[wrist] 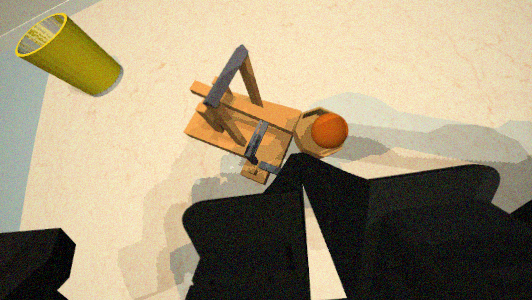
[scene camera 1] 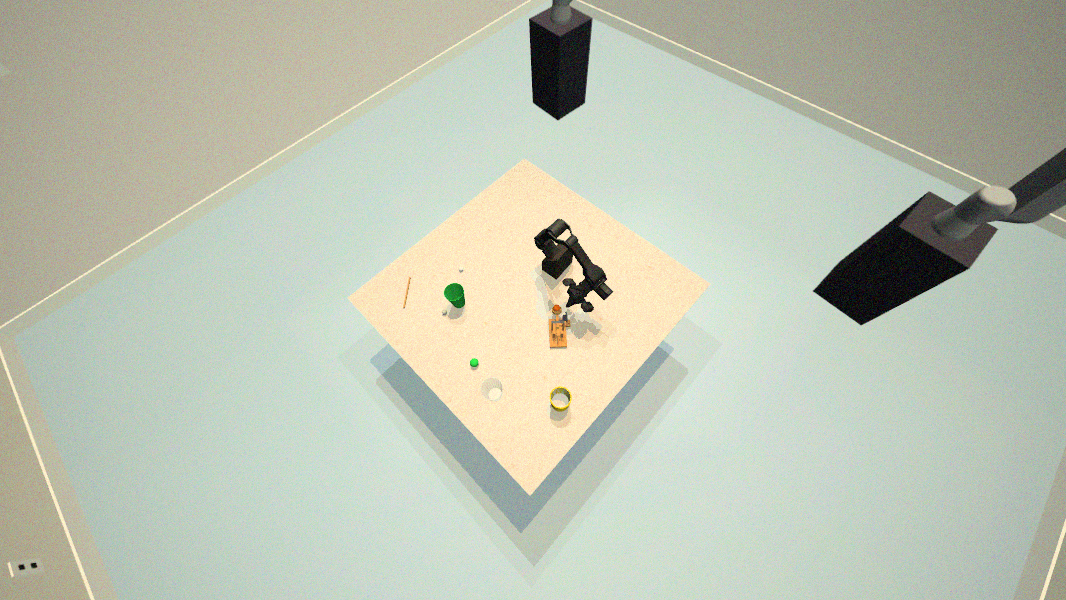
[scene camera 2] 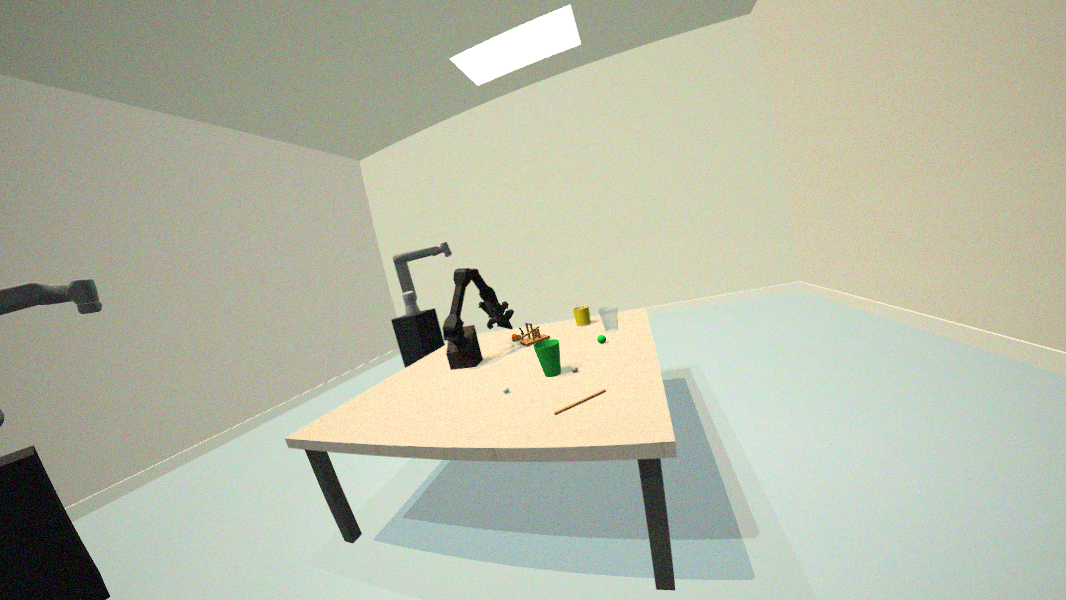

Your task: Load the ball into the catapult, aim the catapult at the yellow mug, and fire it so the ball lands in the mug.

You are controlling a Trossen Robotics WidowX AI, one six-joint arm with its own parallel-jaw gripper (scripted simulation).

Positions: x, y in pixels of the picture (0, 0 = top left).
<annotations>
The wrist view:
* gripper: 297, 159
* wooden catapult: 261, 131
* orange ball: 330, 130
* yellow mug: 56, 44
</annotations>
